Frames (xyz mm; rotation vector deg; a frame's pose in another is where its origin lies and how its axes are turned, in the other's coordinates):
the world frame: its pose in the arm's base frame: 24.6 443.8 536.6 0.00 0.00 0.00
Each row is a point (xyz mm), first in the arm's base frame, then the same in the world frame.
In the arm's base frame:
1: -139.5 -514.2 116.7
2: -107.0 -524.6 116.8
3: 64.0 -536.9 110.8
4: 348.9 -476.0 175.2
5: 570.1 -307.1 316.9
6: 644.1 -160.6 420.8
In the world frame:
1: -164.1 -958.0 -419.9
2: -131.6 -968.4 -419.8
3: 39.4 -980.7 -425.8
4: 324.3 -919.8 -361.4
5: 545.5 -750.9 -219.7
6: 619.5 -604.4 -115.8

